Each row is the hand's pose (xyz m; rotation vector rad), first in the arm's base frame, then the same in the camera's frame.
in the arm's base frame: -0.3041 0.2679 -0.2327 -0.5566 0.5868 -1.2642
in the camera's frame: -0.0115 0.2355 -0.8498 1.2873 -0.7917 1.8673
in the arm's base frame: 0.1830 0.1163 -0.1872 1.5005 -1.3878 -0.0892
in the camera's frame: -0.1238 -0.1533 -0.5360 -0.9603 -0.9609 -0.8015
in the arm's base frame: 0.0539 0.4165 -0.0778 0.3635 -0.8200 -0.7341
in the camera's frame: 0.0449 -0.1778 -0.8355 -1.9696 -0.1732 -1.5453
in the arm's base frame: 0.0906 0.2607 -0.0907 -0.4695 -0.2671 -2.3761
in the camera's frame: 0.0079 -0.1485 -0.6820 1.6332 0.4762 1.0445
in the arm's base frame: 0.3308 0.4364 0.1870 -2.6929 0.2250 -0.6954
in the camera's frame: 0.2180 -0.4961 -0.7092 1.1072 -1.4790 -0.3691
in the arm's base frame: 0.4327 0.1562 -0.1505 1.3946 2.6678 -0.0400
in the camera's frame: -0.1581 -0.4005 -0.4808 -2.1156 -0.0717 1.9176
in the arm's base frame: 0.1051 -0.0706 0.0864 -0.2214 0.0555 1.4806
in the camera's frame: 0.1428 -0.0780 -0.3382 -0.1807 1.5981 -0.5110
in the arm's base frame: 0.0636 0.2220 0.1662 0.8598 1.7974 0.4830
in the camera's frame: 0.2570 -0.1709 -0.6066 1.3599 0.9668 -2.2337
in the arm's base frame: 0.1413 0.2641 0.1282 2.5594 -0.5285 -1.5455
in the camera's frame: 0.2019 -0.2473 -0.6262 -0.1616 -2.4644 -1.4246
